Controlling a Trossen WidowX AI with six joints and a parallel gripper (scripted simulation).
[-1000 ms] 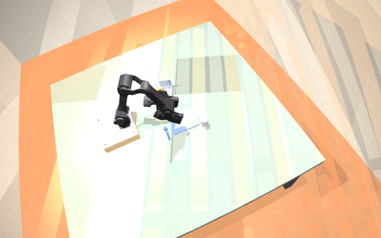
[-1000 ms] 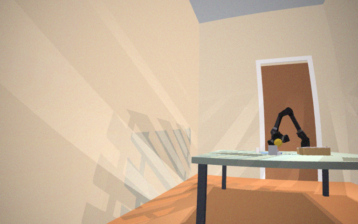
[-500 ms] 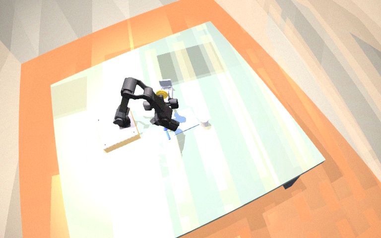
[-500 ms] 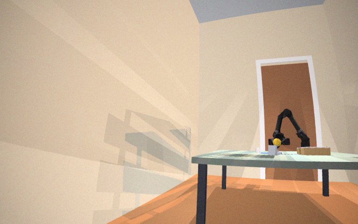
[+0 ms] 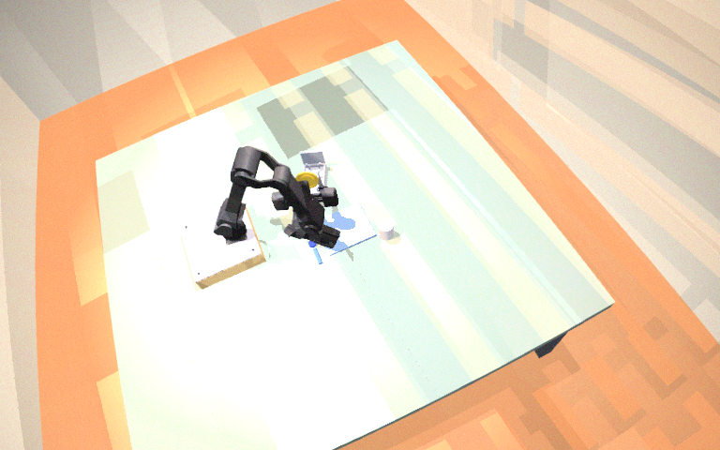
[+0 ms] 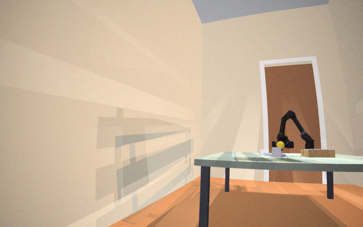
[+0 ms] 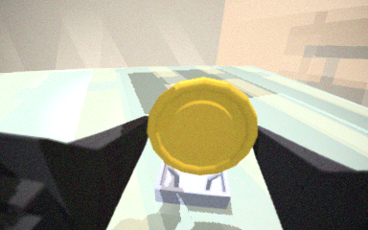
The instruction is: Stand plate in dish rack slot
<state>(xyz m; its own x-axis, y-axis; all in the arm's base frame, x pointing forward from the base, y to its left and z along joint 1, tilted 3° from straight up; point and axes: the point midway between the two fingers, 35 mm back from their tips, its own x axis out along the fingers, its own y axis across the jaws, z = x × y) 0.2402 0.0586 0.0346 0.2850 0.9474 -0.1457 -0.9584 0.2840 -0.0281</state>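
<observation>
Right now my gripper tip is 7 cm above the grey dish rack, 6 cm to the right of it and 2 cm short of it. Round my gripper tip: blue spoon: 19 cm to the right, 9 cm below, 4 cm behind; then white cup: 21 cm to the right, 17 cm ahead, 7 cm below; then yellow plate: 1 cm to the right.
</observation>
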